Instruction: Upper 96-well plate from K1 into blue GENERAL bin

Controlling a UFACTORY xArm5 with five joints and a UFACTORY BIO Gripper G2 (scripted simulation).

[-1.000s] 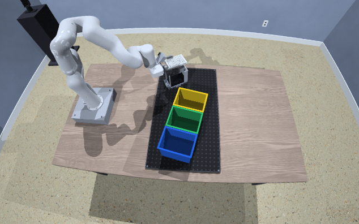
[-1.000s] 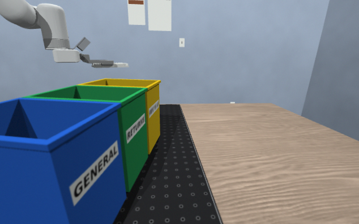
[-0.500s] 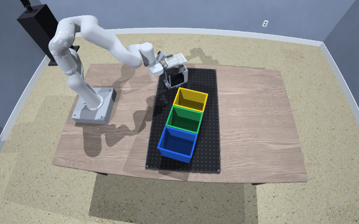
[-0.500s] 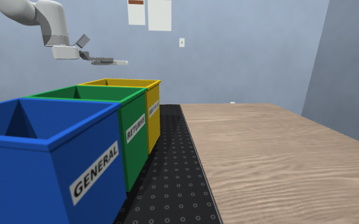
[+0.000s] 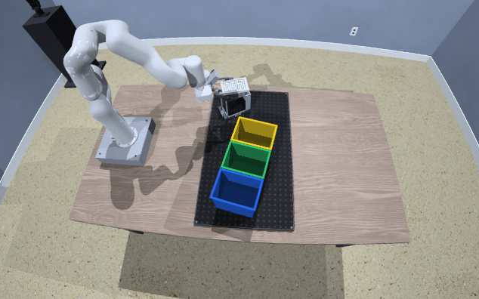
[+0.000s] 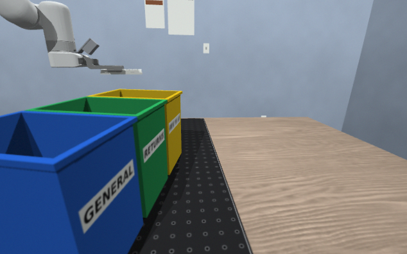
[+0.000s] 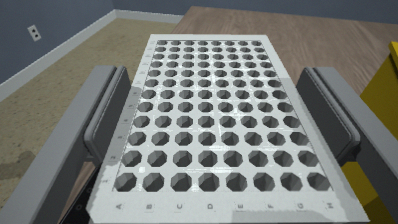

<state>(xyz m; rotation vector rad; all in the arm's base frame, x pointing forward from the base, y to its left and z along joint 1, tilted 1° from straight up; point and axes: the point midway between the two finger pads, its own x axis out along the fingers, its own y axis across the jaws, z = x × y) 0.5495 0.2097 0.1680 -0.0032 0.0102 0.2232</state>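
Now: hand 490 mm to the left of the blue general bin, 140 mm above it and 60 mm short of it. Round my hand: yellow bin: 230 mm to the right, 140 mm below, 120 mm ahead; then dark plate: 200 mm below, 40 mm to the left, 20 mm ahead; then white 96-well plate: 20 mm ahead, 10 mm below.
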